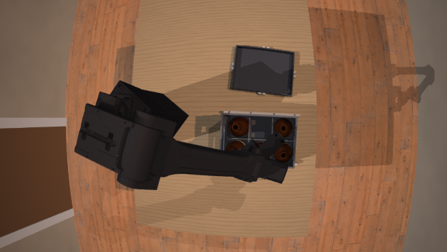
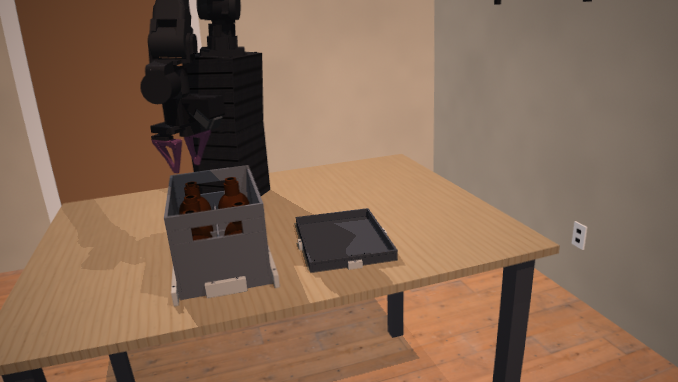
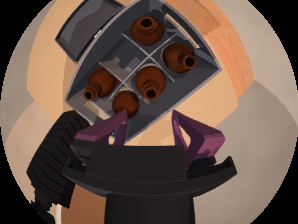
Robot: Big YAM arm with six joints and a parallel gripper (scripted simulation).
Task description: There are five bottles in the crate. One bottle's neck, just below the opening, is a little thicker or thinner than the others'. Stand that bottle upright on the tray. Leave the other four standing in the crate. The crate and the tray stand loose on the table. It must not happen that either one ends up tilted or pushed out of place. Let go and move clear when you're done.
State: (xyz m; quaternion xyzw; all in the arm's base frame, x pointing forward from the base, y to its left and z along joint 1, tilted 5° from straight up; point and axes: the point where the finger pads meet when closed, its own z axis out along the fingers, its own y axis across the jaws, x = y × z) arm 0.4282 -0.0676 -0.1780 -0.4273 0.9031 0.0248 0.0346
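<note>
The grey crate is 10 mm behind my hand, 40 mm to the left of it and 150 mm below it. The rest, counted from my hand: dark tray: 30 mm behind, 320 mm to the left, 220 mm below.
</note>
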